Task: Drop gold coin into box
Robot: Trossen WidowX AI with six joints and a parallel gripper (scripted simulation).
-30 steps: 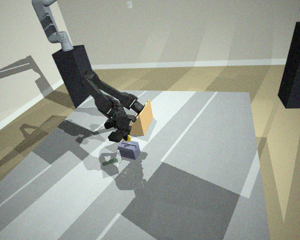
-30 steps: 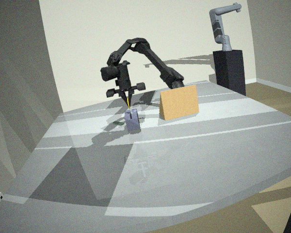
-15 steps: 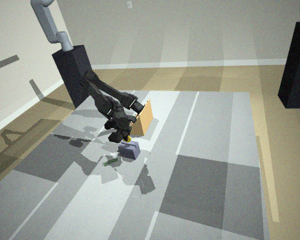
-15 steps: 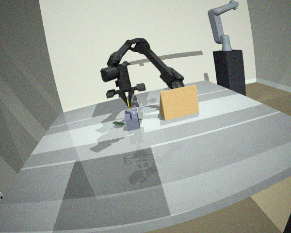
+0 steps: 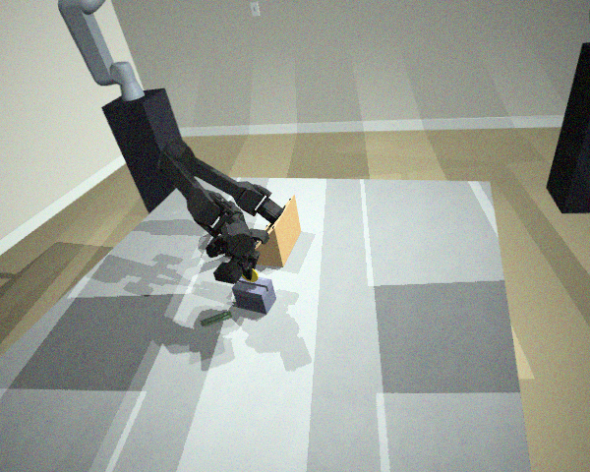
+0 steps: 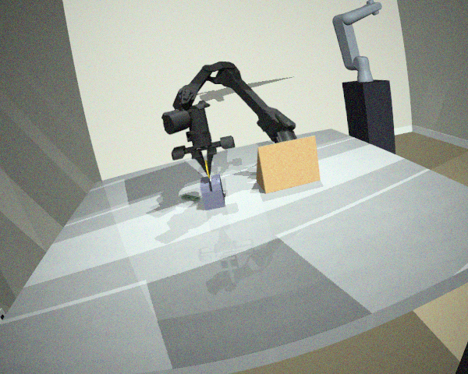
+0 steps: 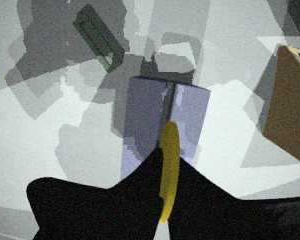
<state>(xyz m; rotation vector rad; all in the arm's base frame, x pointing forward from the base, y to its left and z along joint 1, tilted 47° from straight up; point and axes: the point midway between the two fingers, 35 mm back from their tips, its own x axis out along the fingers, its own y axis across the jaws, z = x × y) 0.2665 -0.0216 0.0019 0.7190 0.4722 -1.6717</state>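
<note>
The gold coin lies 2 cm above my gripper tip.
</note>
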